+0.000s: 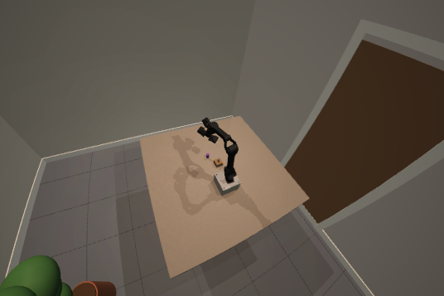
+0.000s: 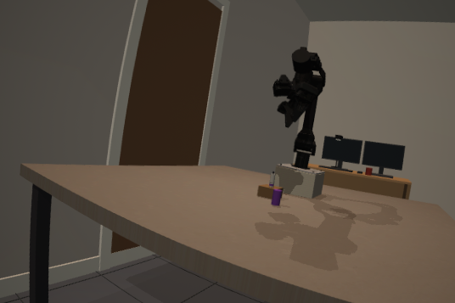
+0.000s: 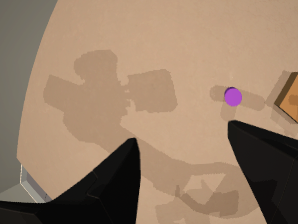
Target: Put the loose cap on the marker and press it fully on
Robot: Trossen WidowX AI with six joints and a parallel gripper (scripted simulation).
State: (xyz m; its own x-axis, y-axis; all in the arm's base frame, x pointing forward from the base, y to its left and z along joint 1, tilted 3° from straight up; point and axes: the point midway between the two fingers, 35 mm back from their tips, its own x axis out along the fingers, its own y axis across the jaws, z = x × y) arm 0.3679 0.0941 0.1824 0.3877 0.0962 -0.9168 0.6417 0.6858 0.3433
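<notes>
My gripper tip is now 23 cm above the purple cap, 3 cm past it and 2 cm to the left of it. Round my gripper tip: holder block: 24 cm below, 13 cm behind, 10 cm to the right.
</notes>
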